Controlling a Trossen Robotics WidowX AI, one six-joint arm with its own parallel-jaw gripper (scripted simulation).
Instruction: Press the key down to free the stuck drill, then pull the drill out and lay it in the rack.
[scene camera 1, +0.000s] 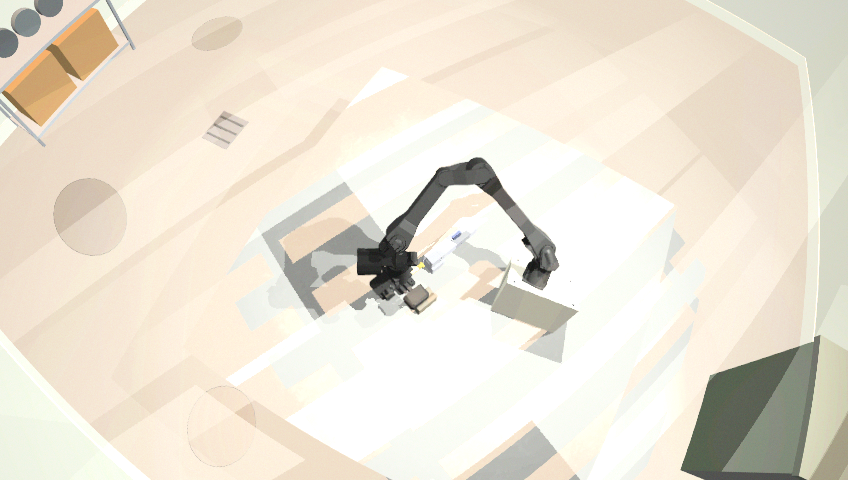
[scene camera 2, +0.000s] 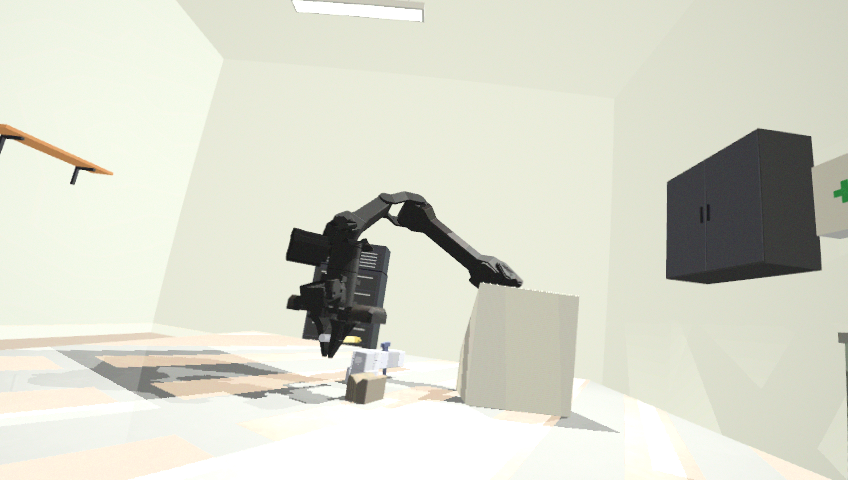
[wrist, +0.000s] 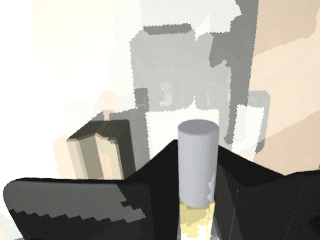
Labels:
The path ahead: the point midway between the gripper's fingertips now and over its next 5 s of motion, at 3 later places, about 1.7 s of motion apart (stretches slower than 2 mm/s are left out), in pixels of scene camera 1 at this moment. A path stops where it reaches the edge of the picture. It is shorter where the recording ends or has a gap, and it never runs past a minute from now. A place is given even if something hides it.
My gripper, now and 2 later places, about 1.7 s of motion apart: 398, 287; 409, 308; 410, 312

